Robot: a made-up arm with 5 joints.
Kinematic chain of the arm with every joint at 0, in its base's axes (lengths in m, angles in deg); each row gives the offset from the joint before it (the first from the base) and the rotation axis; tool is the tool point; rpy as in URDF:
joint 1: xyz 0 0 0.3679 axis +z
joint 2: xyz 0 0 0 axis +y
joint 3: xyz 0.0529 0 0.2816 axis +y
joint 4: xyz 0.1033 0 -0.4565 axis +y
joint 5: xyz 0.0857 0 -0.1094 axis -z
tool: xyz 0 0 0 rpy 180 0 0
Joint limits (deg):
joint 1: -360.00..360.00
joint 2: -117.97..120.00
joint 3: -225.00..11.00
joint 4: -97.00..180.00
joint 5: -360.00..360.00
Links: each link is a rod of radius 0.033 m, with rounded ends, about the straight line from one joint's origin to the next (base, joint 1, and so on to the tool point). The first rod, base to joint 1, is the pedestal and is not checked.
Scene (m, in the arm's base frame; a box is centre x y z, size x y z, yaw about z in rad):
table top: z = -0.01
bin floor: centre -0.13 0.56 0 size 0.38 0.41 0.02 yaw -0.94
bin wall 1: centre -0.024 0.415 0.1 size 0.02 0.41 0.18 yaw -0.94
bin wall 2: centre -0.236 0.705 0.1 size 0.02 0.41 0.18 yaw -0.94
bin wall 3: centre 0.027 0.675 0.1 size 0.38 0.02 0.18 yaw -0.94
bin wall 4: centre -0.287 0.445 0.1 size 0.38 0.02 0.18 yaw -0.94
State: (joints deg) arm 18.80 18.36 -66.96 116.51 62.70
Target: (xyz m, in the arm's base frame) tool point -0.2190 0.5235 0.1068
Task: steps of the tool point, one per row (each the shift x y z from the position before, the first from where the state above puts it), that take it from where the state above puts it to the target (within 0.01 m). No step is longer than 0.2 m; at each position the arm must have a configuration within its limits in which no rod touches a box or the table.
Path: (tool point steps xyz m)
1: 0.0039 0.1213 0.1295
2: -0.0584 0.1012 0.1406
3: -0.0865 0.1095 -0.0854
4: -0.1206 0.0765 -0.0883
5: -0.1405 0.0332 -0.0892
6: -0.1432 -0.0141 -0.0883
7: -0.1286 -0.0590 -0.0856

